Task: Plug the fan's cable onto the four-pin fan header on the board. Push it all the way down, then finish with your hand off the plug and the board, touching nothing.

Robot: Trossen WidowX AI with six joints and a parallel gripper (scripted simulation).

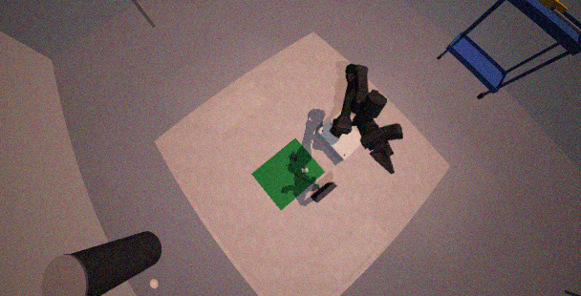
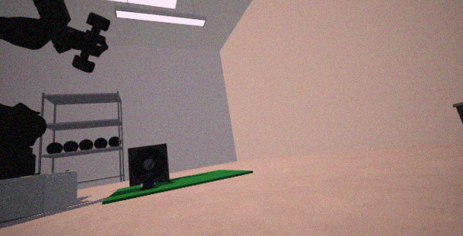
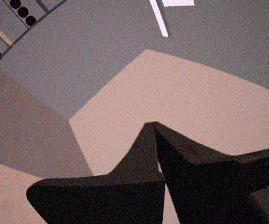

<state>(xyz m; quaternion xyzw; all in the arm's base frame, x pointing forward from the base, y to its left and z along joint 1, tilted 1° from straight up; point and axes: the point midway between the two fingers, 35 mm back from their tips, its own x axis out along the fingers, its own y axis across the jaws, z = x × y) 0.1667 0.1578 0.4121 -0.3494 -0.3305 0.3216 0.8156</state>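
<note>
Right now my gripper tip is 60 mm short of the dark plug, 270 mm to the left of it and 480 mm above it. The rest, counted from my gripper tip: black fan: 110 mm ahead, 50 mm to the right, 440 mm below; green board: 150 mm ahead, 230 mm to the right, 510 mm below.
</note>
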